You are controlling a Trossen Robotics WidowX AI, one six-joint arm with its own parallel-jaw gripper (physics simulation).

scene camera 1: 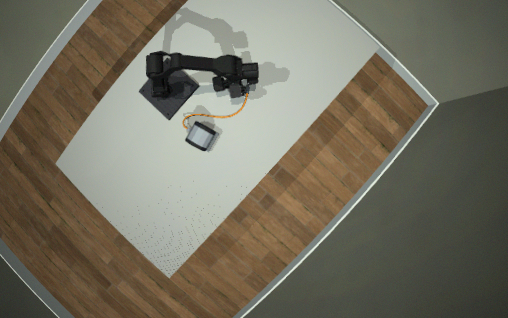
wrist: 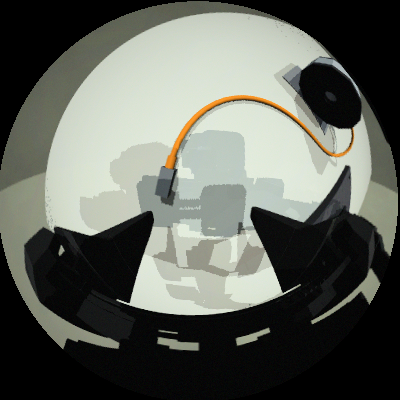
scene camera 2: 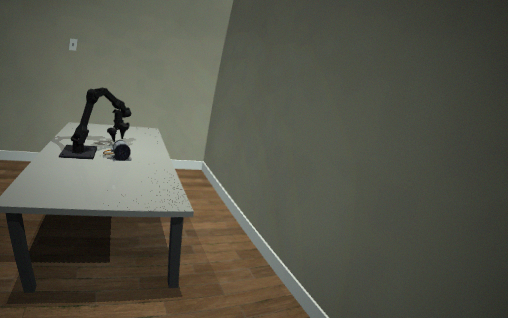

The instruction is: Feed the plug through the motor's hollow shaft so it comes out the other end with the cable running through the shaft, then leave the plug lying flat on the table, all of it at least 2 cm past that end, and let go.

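Pixels of known places: gripper, fingertip midpoint: (wrist: pixel 202 213); arm's base, link origin: (scene camera 1: pixel 164 90) (scene camera 2: pixel 77 151).
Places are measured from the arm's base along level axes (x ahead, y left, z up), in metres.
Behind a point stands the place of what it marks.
Note:
The motor (scene camera 1: pixel 201 136) @[x 0.301, y -0.013, z 0.085 m] (scene camera 2: pixel 121 150) @[x 0.291, y -0.072, z 0.050 m] (wrist: pixel 330 80) lies on its side, a grey cylinder with black ends; in the wrist view a small hole shows in its near end, with no plug or cable in that opening. The orange cable (scene camera 1: pixel 220 117) @[x 0.283, y 0.098, z -0.011 m] (wrist: pixel 242 97) @[x 0.315, y 0.147, z -0.011 m] curves over the table to the motor's far side, where its other end is hidden. The small grey plug (wrist: pixel 165 182) @[x 0.282, y 0.271, z -0.002 m] lies on the table, just ahead of the left fingertip in the wrist view, outside the gap. My gripper (scene camera 1: pixel 235 90) @[x 0.242, y 0.255, z 0.019 m] (scene camera 2: pixel 118 139) @[x 0.242, y 0.255, z 0.019 m] (wrist: pixel 202 213) @[x 0.242, y 0.255, z 0.019 m] is open and empty, pointing down above the table, apart from the motor.
The arm's dark base plate (scene camera 1: pixel 170 107) @[x 0.081, y -0.033, z 0.000 m] (scene camera 2: pixel 67 152) @[x -0.061, y -0.032, z -0.001 m] stands on the light table (scene camera 1: pixel 115 185) @[x 0.130, y -0.512, z -0.016 m] (scene camera 2: pixel 90 182) @[x 0.157, y -0.415, z -0.016 m], near the motor and the cable's bend. The table's long edge runs beyond the motor, with wooden floor (scene camera 1: pixel 320 170) below. Arm shadows fall around the plug.

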